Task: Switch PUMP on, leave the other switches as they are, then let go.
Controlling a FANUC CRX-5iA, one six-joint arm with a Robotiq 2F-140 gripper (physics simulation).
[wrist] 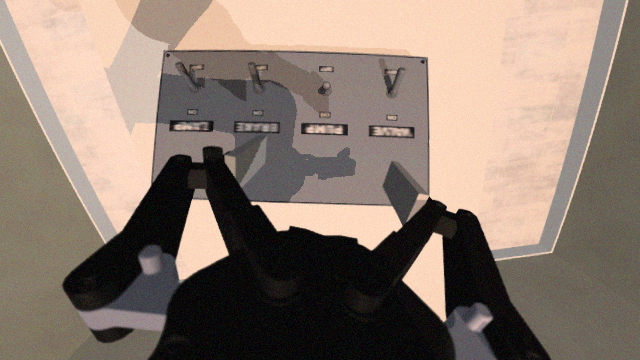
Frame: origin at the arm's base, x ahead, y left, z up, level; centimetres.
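Seen in the pictures: gripper, fingertip midpoint: (327, 161).
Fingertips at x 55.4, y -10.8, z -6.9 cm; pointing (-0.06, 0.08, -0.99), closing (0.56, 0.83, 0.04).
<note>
A point is followed by its place in that frame.
The grey switch panel (172, 145) {x 45.2, y -36.2, z -21.1 cm} lies under the gripper, its labels upside down in this view. The PUMP switch (325, 88) {x 47.7, y -7.5, z -20.3 cm}, third from the left, looks short, its tip almost over its base; I cannot tell for certain which way it is set. The LAMP switch (187, 77) {x 36.4, y -28.1, z -22.9 cm}, BRAKE switch (255, 77) {x 41.3, y -17.3, z -22.6 cm} and VALVE switch (395, 82) {x 51.1, y 3.9, z -22.8 cm} have levers that point towards their OFF labels at the top. My gripper (327, 161) {x 55.4, y -10.8, z -6.9 cm} is wide open with nothing between its fingers. Its fingertips show over the label-free side of the panel, apart from all four levers.
The panel rests on a pale table top (465, 125) {x 66.5, y 21.3, z -34.0 cm} with a grey-blue border (575, 145). Shadows of the arm fall across the panel and the table at the upper left. Dark greenish floor (600, 300) shows beyond the table edges.
</note>
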